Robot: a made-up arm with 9 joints. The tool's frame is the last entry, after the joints. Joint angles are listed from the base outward.
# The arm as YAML. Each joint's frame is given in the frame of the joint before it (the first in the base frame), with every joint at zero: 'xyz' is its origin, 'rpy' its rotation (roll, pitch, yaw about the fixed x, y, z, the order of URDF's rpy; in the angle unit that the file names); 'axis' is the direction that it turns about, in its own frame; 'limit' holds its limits. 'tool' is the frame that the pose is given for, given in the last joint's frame.
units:
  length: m
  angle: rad
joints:
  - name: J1
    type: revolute
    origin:
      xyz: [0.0, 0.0, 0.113]
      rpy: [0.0, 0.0, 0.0]
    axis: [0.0, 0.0, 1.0]
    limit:
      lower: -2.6
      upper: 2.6
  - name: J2
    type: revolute
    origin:
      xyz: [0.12, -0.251, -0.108]
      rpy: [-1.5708, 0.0, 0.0]
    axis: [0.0, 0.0, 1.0]
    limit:
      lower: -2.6
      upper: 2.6
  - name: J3
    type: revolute
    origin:
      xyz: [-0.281, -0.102, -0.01]
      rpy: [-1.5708, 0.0, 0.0]
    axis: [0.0, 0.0, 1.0]
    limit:
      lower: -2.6
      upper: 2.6
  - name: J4
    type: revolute
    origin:
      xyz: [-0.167, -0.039, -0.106]
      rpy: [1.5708, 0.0, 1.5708]
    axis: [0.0, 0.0, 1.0]
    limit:
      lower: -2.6
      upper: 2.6
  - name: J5
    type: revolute
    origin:
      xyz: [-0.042, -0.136, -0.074]
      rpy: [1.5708, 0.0, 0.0]
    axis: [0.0, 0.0, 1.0]
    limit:
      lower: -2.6
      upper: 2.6
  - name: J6
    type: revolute
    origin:
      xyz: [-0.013, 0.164, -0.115]
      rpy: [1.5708, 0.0, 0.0]
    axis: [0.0, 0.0, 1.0]
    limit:
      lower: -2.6
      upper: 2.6
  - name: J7
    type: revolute
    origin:
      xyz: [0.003, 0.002, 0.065]
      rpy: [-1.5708, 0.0, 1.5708]
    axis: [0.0, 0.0, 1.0]
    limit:
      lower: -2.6
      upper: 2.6
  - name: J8
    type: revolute
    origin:
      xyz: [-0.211, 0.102, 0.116]
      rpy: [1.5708, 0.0, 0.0]
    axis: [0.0, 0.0, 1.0]
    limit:
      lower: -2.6
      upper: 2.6
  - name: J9
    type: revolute
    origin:
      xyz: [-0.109, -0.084, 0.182]
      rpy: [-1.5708, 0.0, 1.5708]
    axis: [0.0, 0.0, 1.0]
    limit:
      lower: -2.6
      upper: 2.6
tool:
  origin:
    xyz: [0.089, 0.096, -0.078]
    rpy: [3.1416, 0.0, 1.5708]
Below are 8 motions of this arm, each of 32 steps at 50 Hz.
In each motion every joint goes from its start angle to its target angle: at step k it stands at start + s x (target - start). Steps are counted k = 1, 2, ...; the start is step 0. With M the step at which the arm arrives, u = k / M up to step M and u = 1 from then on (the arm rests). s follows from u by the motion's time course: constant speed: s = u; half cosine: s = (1 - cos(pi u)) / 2; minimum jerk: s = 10 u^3 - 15 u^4 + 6 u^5.
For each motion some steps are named. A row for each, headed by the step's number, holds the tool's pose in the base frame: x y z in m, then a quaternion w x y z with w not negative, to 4 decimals.
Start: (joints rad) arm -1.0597 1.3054 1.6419 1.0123 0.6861 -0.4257 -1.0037 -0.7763 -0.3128
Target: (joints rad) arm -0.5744 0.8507 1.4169 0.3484 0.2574 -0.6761 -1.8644 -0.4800 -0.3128
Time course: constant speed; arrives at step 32
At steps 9, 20, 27, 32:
9: 0.2046 -0.5562 0.2047 0.6140 -0.2998 -0.5350 -0.4969
20: 0.1987 -0.5054 0.2744 0.5829 -0.4114 -0.5345 -0.4531
27: 0.1882 -0.4683 0.3198 0.5550 -0.4808 -0.5367 -0.4156
32: 0.1784 -0.4399 0.3530 0.5293 -0.5286 -0.5413 -0.3838

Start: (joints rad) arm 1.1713 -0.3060 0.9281 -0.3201 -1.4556 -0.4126 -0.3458 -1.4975 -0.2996
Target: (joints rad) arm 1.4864 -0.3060 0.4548 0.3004 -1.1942 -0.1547 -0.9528 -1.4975 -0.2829
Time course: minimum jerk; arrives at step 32
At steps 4, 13, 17, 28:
4: 0.1754 -0.3402 0.0511 0.4894 0.4850 -0.7149 -0.1190
13: 0.2232 -0.3148 0.0327 0.5100 0.5657 -0.6462 -0.0484
17: 0.2543 -0.2869 0.0232 0.5148 0.6218 -0.5901 0.0141
28: 0.2958 -0.2213 0.0165 0.4905 0.7152 -0.4772 0.1420

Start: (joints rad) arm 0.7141 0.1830 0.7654 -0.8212 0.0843 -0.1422 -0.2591 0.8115 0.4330
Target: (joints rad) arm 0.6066 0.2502 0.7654 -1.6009 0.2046 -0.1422 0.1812 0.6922 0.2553
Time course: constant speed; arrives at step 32
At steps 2, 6, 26, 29, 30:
2: -0.0116 -0.2729 0.0506 0.6822 -0.7027 -0.1893 -0.0701
6: -0.0299 -0.2966 0.0533 0.6533 -0.7408 -0.1498 -0.0441
26: -0.1293 -0.3984 0.1271 0.4595 -0.8848 0.0691 0.0358
29: -0.1441 -0.4085 0.1458 0.4243 -0.8988 0.1028 0.0400
30: -0.1490 -0.4114 0.1524 0.4123 -0.9030 0.1139 0.0410

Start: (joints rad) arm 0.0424 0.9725 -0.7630 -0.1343 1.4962 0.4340 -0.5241 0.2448 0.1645
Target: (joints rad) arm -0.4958 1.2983 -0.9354 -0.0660 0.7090 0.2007 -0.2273 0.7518 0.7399
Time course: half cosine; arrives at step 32
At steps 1, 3, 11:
1: -0.2582 -0.2236 0.5403 0.5332 0.4492 -0.1224 0.7063
3: -0.2547 -0.2195 0.5409 0.5480 0.4448 -0.1205 0.6981
11: -0.2048 -0.1812 0.5426 0.7160 0.3840 -0.0905 0.5760

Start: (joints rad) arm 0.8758 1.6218 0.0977 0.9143 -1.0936 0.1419 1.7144 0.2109 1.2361
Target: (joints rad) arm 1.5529 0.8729 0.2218 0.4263 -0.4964 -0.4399 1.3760 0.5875 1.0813
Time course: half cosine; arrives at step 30
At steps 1, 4, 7, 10, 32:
1: 0.4025 0.2838 0.5718 0.3428 0.4946 -0.7254 0.3342
4: 0.3755 0.2790 0.5823 0.3001 0.5120 -0.7323 0.3339
7: 0.3210 0.2635 0.6002 0.2101 0.5464 -0.7418 0.3272
10: 0.2503 0.2311 0.6160 0.0826 0.5897 -0.7439 0.3033
32: 0.0535 -0.0551 0.5306 0.5149 -0.6691 0.5226 0.1187

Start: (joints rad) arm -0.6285 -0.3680 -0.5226 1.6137 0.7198 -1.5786 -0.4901 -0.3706 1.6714
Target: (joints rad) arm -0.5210 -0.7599 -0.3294 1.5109 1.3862 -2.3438 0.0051 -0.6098 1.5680
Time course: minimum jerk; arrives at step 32
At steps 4, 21, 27, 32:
4: -0.6848 0.0688 0.3953 0.1393 0.6260 0.7212 0.2618
21: -0.9002 -0.1112 -0.0325 0.3174 0.1339 0.7628 0.5472
27: -0.8755 -0.1825 -0.1424 0.3298 -0.0200 0.7616 0.5575
32: -0.8691 -0.1935 -0.1574 0.3303 -0.0434 0.7611 0.5565

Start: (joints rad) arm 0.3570 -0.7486 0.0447 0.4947 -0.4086 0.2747 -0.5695 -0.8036 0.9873
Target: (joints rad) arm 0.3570 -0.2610 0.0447 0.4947 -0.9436 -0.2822 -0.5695 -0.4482 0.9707
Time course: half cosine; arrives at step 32
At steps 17, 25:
17: -0.0099 -0.2410 -0.1328 0.6035 0.6602 -0.0892 -0.4381
25: -0.0318 -0.2790 -0.0947 0.5428 0.6042 -0.0585 -0.5805

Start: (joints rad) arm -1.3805 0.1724 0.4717 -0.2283 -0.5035 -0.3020 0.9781 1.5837 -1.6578
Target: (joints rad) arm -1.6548 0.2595 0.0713 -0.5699 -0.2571 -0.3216 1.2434 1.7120 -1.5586
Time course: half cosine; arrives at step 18
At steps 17, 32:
17: 0.0331 0.4411 0.4046 0.4806 0.5797 0.5710 0.3269
32: 0.0329 0.4416 0.4053 0.4789 0.5796 0.5716 0.3286

